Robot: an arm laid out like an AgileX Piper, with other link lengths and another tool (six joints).
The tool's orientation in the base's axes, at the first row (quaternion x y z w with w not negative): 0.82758, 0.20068, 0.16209, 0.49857
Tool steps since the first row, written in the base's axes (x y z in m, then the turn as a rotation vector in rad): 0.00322, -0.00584, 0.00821, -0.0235, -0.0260, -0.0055; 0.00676, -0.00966, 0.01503, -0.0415, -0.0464, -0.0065; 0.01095, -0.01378, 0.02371, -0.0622, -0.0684, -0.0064; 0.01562, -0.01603, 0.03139, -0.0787, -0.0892, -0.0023; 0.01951, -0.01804, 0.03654, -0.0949, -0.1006, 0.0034; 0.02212, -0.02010, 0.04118, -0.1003, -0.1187, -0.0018; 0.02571, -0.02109, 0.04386, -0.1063, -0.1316, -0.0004
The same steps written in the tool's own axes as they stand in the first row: 0.00047, 0.01032, 0.00225, -0.0336, 0.0021, 0.0112; 0.00212, 0.01861, 0.00374, -0.0593, 0.0067, 0.0188; 0.00430, 0.02879, 0.00493, -0.0881, 0.0126, 0.0257; 0.00777, 0.03738, 0.00537, -0.1124, 0.0222, 0.0320; 0.01050, 0.04348, 0.00640, -0.1317, 0.0293, 0.0305; 0.01206, 0.04892, 0.00710, -0.1457, 0.0314, 0.0441; 0.01486, 0.05234, 0.00832, -0.1572, 0.0371, 0.0504
